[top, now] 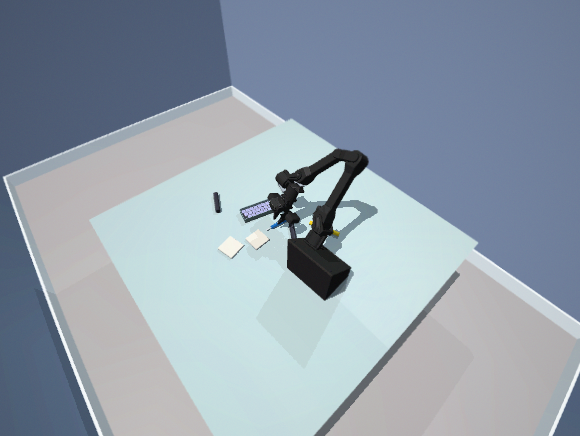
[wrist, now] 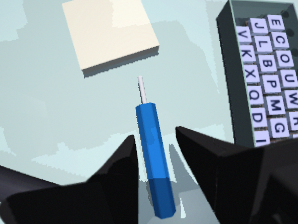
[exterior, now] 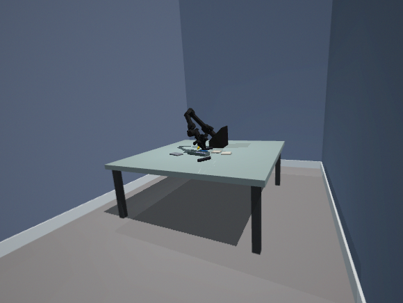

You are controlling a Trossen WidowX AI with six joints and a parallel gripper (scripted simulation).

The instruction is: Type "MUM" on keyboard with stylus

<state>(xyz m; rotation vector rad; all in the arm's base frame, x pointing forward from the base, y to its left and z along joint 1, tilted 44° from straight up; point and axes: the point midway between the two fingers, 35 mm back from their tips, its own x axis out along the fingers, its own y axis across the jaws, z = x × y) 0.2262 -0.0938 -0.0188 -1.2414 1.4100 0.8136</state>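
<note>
Right now the blue stylus is 10 mm to the left of my gripper tip and 20 mm below it. Round my gripper tip: grey plate: 120 mm ahead, 250 mm to the right, 20 mm below; then grey stylus tip: 10 mm ahead, 50 mm to the left, 20 mm below.
</note>
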